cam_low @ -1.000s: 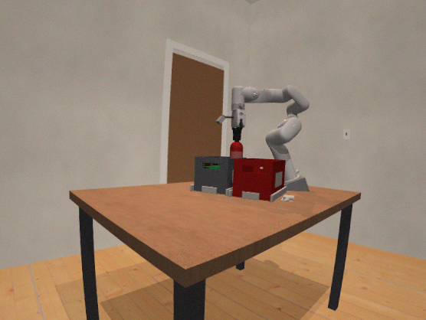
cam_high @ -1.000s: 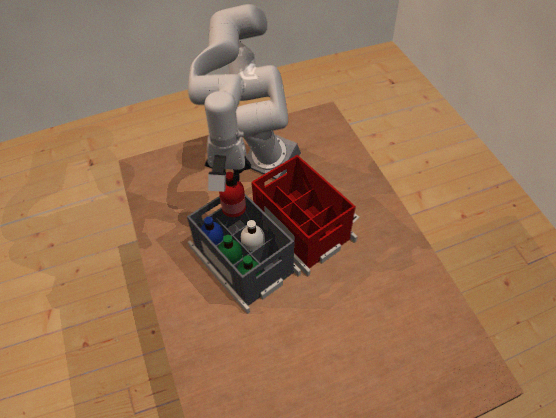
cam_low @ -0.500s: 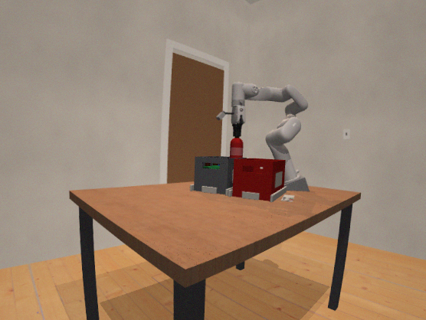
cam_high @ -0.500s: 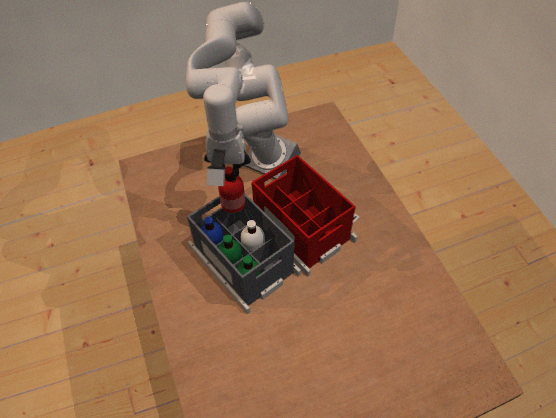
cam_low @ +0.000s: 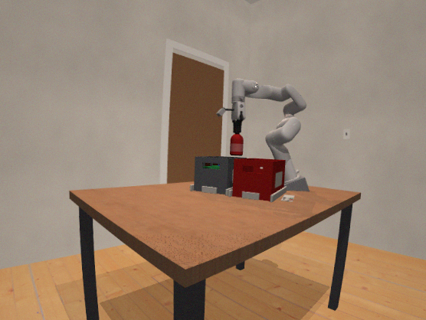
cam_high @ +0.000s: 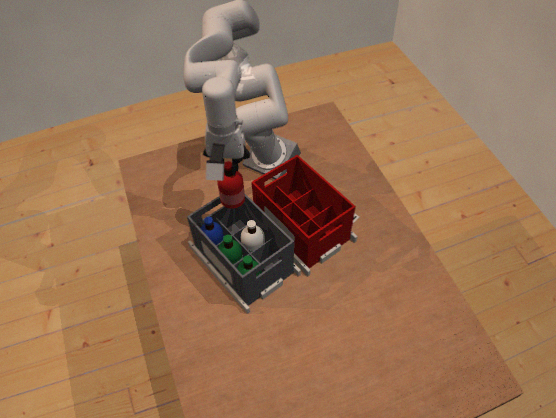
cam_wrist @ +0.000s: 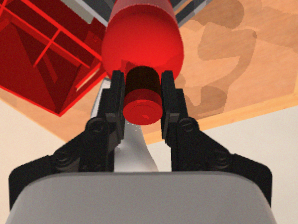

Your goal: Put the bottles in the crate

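The red bottle is 70 mm below my hand. Round my hand: white bottle: 80 mm ahead, 30 mm to the left, 250 mm below; blue bottle: 30 mm ahead, 90 mm to the right, 250 mm below; grey crate: 100 mm ahead, 10 mm to the right, 250 mm below.
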